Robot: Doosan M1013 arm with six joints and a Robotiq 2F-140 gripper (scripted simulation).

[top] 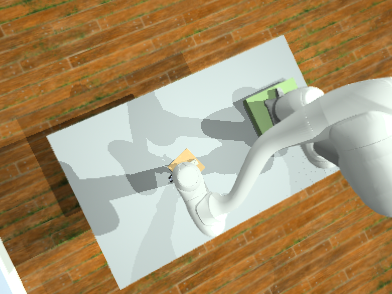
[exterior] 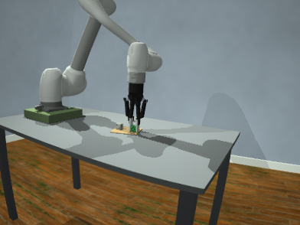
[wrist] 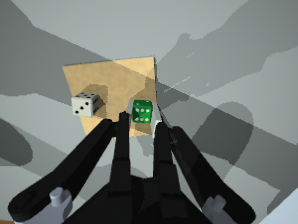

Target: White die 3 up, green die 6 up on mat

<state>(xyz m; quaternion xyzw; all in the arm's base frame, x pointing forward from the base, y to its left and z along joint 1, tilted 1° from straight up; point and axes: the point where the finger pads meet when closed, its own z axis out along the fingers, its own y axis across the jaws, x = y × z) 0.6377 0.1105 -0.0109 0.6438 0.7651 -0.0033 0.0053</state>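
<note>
Right now my hand is 20 mm above the green die. From my hand the other things lie so: white die (90 mm behind, 20 mm to the right, 20 mm below); then black die (200 mm behind, 220 mm to the left, 20 mm below); then tan mat (40 mm behind, 10 mm to the right, 40 mm below).
</note>
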